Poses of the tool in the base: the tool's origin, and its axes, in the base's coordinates. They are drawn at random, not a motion.
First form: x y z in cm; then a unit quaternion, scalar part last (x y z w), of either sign.
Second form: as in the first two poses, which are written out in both.
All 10 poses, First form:
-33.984 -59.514 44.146 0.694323 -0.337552 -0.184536 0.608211
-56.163 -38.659 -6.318 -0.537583 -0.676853 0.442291 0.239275
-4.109 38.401 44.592 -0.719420 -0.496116 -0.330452 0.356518
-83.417 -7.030 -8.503 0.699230 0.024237 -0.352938 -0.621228
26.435 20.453 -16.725 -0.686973 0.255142 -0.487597 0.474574
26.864 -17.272 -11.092 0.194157 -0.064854 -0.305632 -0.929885
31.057 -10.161 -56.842 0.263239 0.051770 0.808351 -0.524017
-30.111 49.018 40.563 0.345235 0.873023 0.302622 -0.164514
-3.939 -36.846 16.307 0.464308 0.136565 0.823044 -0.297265
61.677 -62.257 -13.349 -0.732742 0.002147 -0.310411 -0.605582
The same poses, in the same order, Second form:
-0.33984 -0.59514 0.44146; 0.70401 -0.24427 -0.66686; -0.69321 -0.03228 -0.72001; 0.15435 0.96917 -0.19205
-0.56163 -0.38659 -0.06318; -0.30750 0.51607 -0.79944; 0.93939 0.03077 -0.34147; -0.15163 -0.85599 -0.49425
-0.04109 0.38401 0.44592; 0.28934 0.94946 0.12172; 0.47821 -0.25353 0.84086; 0.82922 -0.18509 -0.52739
-0.83417 -0.07030 -0.08503; 0.74969 -0.40462 -0.52368; 0.47240 -0.22698 0.85165; -0.46346 -0.88587 0.02098
0.26435 0.20453 -0.16725; 0.39430 0.11225 0.91210; -0.81335 -0.41936 0.40323; 0.42776 -0.90085 -0.07406
0.26864 -0.17272 -0.11092; 0.80477 -0.59359 0.00193; 0.54322 0.73778 0.40073; -0.23929 -0.32144 0.91619
0.31057 -0.10161 -0.56842; -0.31222 0.87444 0.37132; -0.81992 -0.44545 0.35958; 0.47984 -0.19219 0.85605
-0.30111 0.49018 0.40563; -0.70750 0.70237 -0.07830; 0.50322 0.57847 0.64198; 0.49620 0.41480 -0.76271
-0.03939 -0.36846 0.16307; -0.39210 0.61614 0.68310; -0.36251 -0.78597 0.50084; 0.84548 -0.05125 0.53154
0.61677 -0.62257 -0.13349; 0.80728 -0.37911 0.45230; 0.37281 -0.26653 -0.88880; 0.45750 0.88614 -0.07383

